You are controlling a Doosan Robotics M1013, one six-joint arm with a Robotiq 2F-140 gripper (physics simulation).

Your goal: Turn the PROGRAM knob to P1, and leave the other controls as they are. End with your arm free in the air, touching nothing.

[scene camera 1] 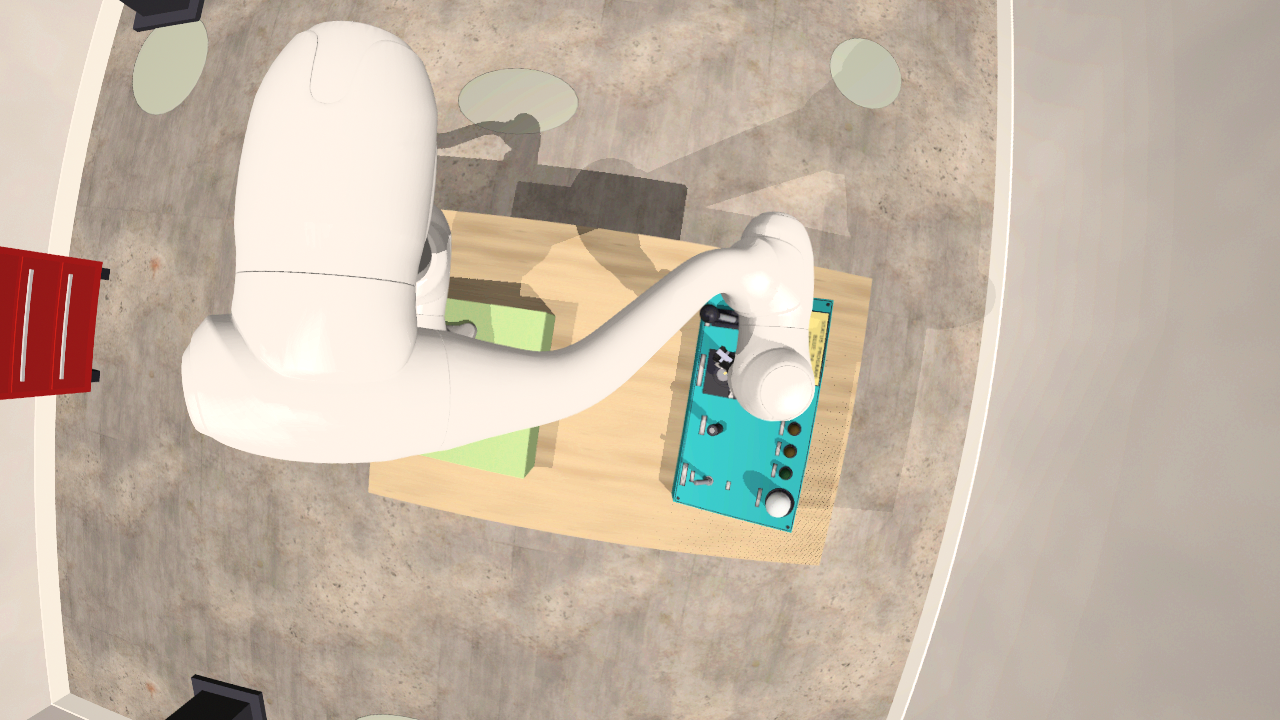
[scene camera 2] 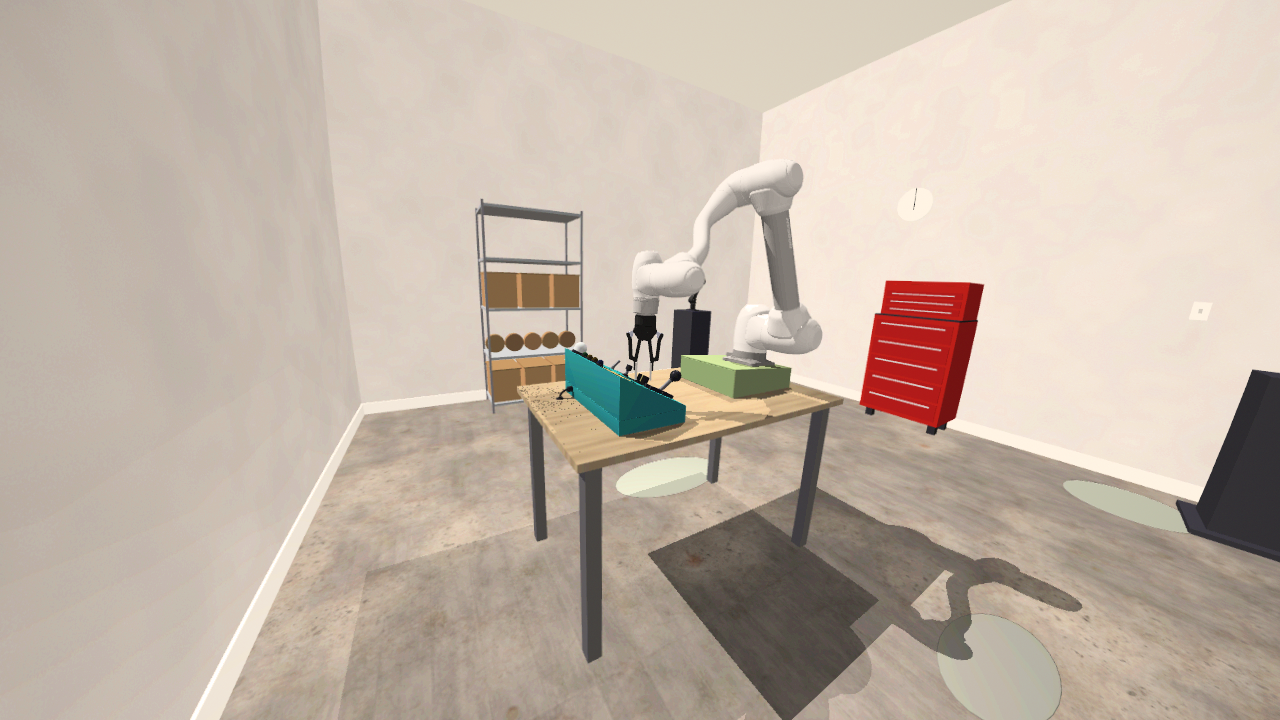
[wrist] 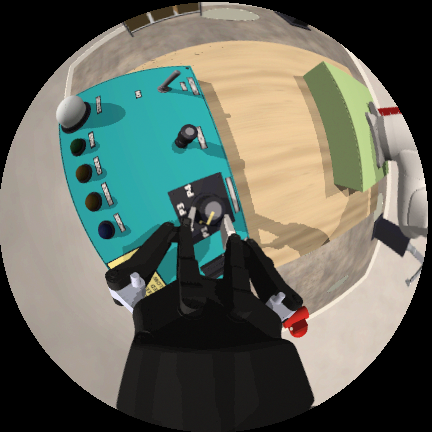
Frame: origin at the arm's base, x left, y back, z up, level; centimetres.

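Seen in the pictures: gripper, fingertip midpoint: (scene camera 2: 642,379) (wrist: 207,218); arm's base, origin of the base link: (scene camera 2: 748,362) (wrist: 377,137).
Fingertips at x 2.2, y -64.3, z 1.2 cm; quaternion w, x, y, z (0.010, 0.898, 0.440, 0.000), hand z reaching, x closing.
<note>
Offsets run from my fingertips to a thing's top centre. "spot": to the spot under its first point.
The PROGRAM knob {dx -1.2, dy +1.4, dz +1.7 cm} (wrist: 214,207) is round and dark, on a black plate {spot: dx -5.4, dy -3.0, dz +0.0 cm} (wrist: 176,196) with P labels, set in the teal control panel (scene camera 1: 747,452) (scene camera 2: 597,398) (wrist: 145,165). A yellow line on its top points down and left in the wrist view, toward the label that looks like P1. P3 and P4 are readable; the P2 label is hidden by a finger. My gripper (scene camera 2: 643,371) (wrist: 207,218) points down at the panel and is shut on the knob, one pale fingertip on each side of it. In scene camera 1 the arm's wrist covers part of the panel.
Near the knob are a black stick {dx -13.2, dy +1.9, dz +2.7 cm} (wrist: 187,136), a toggle {dx -25.0, dy +4.2, dz +1.8 cm} (wrist: 170,81) and a ball-ended lever {dx +11.3, dy +5.5, dz +5.3 cm} (scene camera 1: 711,314) (scene camera 2: 673,377). Beyond are several round buttons {spot: dx -11.2, dy -12.4, dz +6.8 cm} (wrist: 93,201) and a white dome button {spot: dx -26.4, dy -10.5, dz +10.0 cm} (scene camera 1: 778,503) (wrist: 72,112). A green block (scene camera 2: 738,376) (wrist: 345,130) bears the arm's base.
</note>
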